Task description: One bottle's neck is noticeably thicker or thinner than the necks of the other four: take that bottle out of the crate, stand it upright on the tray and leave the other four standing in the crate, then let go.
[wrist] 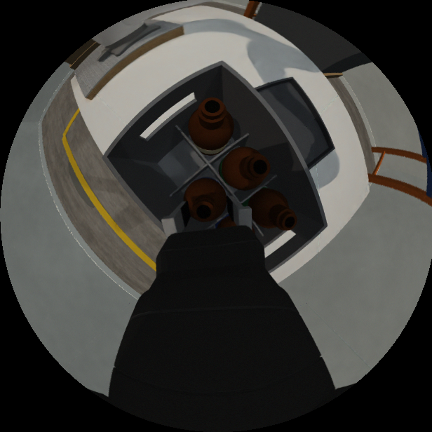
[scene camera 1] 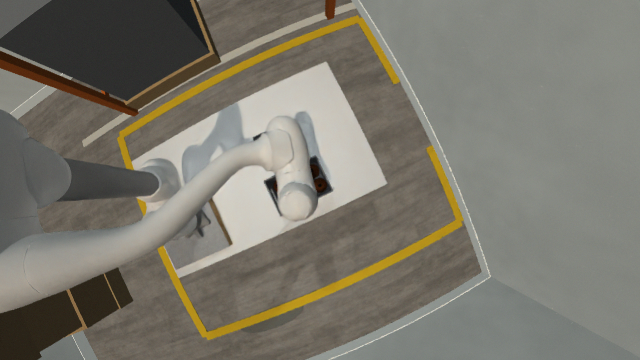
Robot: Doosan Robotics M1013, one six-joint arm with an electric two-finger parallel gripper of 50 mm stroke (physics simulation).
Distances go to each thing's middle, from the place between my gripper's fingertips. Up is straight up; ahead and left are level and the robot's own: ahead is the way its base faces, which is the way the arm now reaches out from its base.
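Brown bottle (wrist: 206,197): my hand 6 cm above it.
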